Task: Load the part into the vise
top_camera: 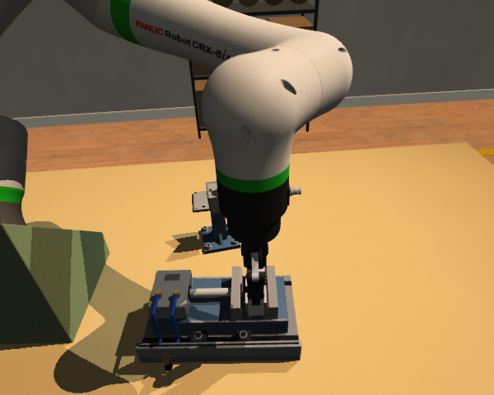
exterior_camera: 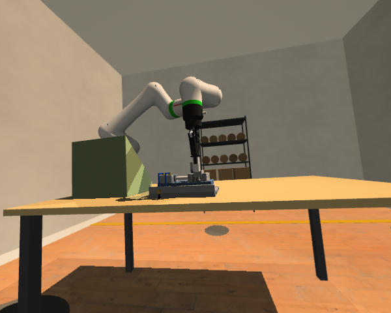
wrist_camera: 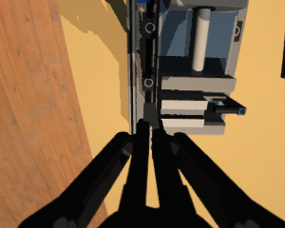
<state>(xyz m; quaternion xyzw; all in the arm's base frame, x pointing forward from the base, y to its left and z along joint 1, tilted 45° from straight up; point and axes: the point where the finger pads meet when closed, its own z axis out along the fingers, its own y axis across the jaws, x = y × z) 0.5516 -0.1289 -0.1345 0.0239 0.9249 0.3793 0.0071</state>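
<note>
My hand is 5 cm to the right of the part and 4 cm above it. The rest, counted from my hand: moving jaw 7 cm to the left, 6 cm below, 3 cm behind; fixed jaw 6 cm to the left, 6 cm below, 3 cm ahead; work stop 11 cm to the left, 5 cm below.
</note>
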